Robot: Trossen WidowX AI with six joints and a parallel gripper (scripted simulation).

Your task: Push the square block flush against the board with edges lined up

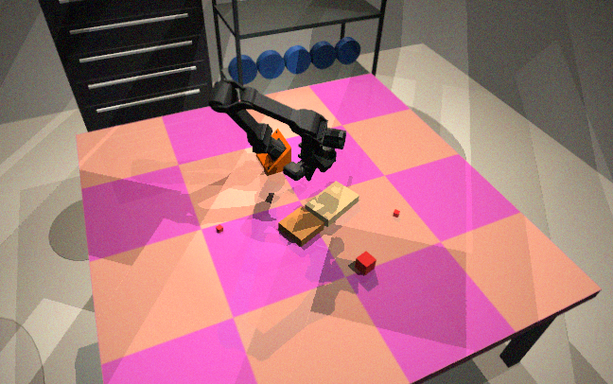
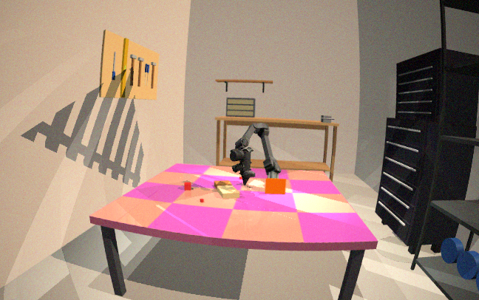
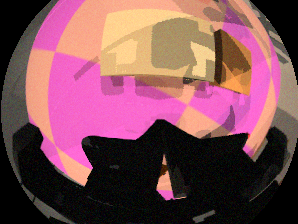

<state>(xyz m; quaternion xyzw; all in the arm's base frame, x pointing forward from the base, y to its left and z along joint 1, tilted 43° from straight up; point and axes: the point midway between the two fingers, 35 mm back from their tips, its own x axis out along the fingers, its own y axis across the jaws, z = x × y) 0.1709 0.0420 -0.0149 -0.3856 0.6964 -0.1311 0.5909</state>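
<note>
Now: gripper tip 90 mm short of the board, 40 mm to the right of it and 30 mm above it. Also, from my gripper tip: square block: 140 mm ahead, 90 mm to the right, 30 mm below; then red cube: 350 mm ahead, 10 mm to the left, 30 mm below.
</note>
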